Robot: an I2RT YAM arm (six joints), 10 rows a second.
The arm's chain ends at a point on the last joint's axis. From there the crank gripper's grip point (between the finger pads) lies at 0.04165 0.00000 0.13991 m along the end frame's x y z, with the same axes.
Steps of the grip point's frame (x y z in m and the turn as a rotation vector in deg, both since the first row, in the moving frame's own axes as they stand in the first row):
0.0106, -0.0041, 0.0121, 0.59, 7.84, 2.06
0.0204, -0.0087, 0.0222, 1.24, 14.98, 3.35
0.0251, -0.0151, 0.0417, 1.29, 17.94, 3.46
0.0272, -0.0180, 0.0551, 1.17, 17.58, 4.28
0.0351, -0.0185, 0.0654, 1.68, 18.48, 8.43
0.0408, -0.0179, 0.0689, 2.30, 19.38, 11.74
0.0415, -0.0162, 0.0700, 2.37, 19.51, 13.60
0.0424, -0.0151, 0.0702, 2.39, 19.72, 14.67
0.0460, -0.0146, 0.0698, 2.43, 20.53, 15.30
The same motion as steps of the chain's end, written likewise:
-0.0081, -0.0045, 0.0191, 0.59, 7.84, 2.06
-0.0143, -0.0093, 0.0377, 1.24, 14.98, 3.35
-0.0160, -0.0159, 0.0613, 1.29, 17.94, 3.46
-0.0131, -0.0200, 0.0742, 1.17, 17.58, 4.28
-0.0068, -0.0240, 0.0857, 1.68, 18.48, 8.43
-0.0026, -0.0258, 0.0905, 2.30, 19.38, 11.74
-0.0019, -0.0260, 0.0917, 2.37, 19.51, 13.60
-0.0012, -0.0261, 0.0922, 2.39, 19.72, 14.67
0.0008, -0.0265, 0.0930, 2.43, 20.53, 15.30

